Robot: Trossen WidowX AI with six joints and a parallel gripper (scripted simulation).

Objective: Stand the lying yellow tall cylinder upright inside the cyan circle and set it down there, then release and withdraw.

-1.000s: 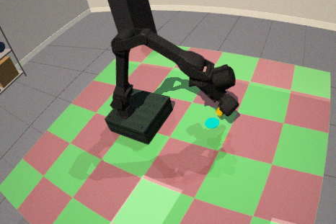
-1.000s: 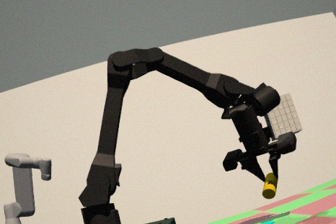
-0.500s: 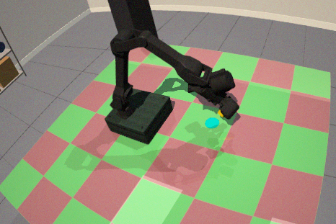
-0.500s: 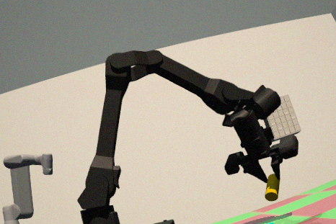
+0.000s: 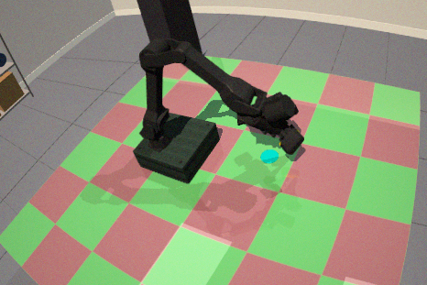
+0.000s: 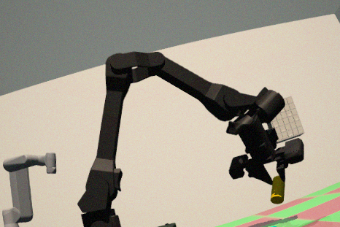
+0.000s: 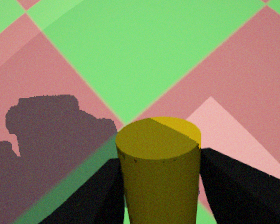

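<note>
My gripper tip is 7 cm past the cyan circle, 4 cm to the left of it and 10 cm above it. The rest, counted from my gripper tip: yellow cylinder 1 cm behind, 1 cm to the right, 2 cm below.
</note>
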